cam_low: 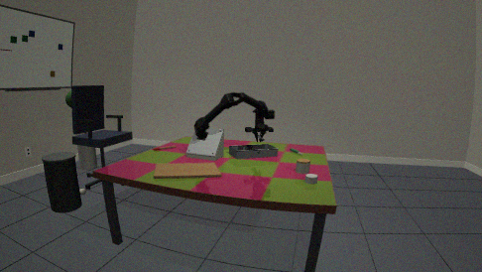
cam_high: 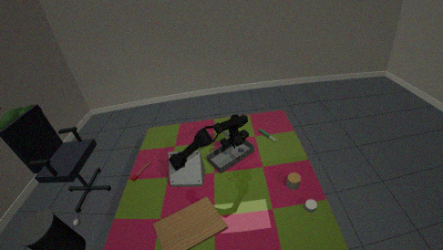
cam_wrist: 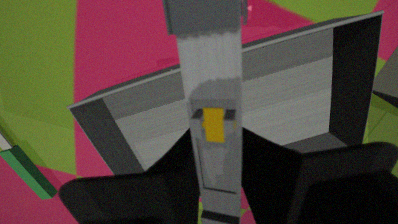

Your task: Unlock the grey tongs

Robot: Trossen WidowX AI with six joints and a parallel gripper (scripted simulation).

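My gripper tip is 40 mm past the roasting tin, 20 mm to the right of it and 70 mm above it. The rest, counted from my gripper tip: cork-lidded jar 350 mm ahead, 250 mm to the right, 60 mm below; then yellow lock piece 10 mm ahead, 20 mm to the right, 40 mm above; then wooden board 240 mm behind, 530 mm to the right, 90 mm below.
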